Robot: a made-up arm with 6 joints.
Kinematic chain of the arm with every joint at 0, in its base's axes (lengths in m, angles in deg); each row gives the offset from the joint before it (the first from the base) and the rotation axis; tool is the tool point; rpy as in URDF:
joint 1: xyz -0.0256 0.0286 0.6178 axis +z
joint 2: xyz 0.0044 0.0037 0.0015 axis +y
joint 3: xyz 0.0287 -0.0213 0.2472 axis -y
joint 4: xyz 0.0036 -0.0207 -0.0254 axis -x
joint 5: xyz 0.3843 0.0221 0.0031 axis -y
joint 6: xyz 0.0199 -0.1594 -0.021 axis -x
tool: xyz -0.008 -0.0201 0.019 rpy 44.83 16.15 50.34
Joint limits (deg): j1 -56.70..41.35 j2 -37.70..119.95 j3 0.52..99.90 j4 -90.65..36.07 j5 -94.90..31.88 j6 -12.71..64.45
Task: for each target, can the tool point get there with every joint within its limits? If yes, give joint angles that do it. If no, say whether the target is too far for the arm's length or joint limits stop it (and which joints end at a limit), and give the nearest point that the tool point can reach.
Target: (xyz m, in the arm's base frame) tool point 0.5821 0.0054 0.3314
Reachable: yes | joints 12.11 93.32 74.57 -41.70 -26.23 23.18
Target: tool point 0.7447 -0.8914 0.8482
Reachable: no: too far | nearest point 0.4140 -0.4964 0.7496 | short by 0.524 m
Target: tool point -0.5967 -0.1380 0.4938
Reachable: no: joint limits stop it (at a limit: joint 2, joint 3, joint 5, joint 6) | nearest point -0.2023 -0.0230 0.2090 | short by 0.500 m
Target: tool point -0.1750 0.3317 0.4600
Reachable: no: joint limits stop it (at a limit: joint 1, joint 2, joint 3, joint 4, joint 5, joint 6) | nearest point -0.1288 0.1341 0.2316 | short by 0.306 m
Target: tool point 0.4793 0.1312 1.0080
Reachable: yes | joints 21.75 16.93 61.48 -70.87 -6.84 12.86
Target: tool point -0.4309 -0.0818 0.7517
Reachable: no: joint limits stop it (at a limit: joint 2, joint 3, joint 4, joint 5, joint 6) | nearest point -0.4882 -0.0974 1.0423 | short by 0.297 m
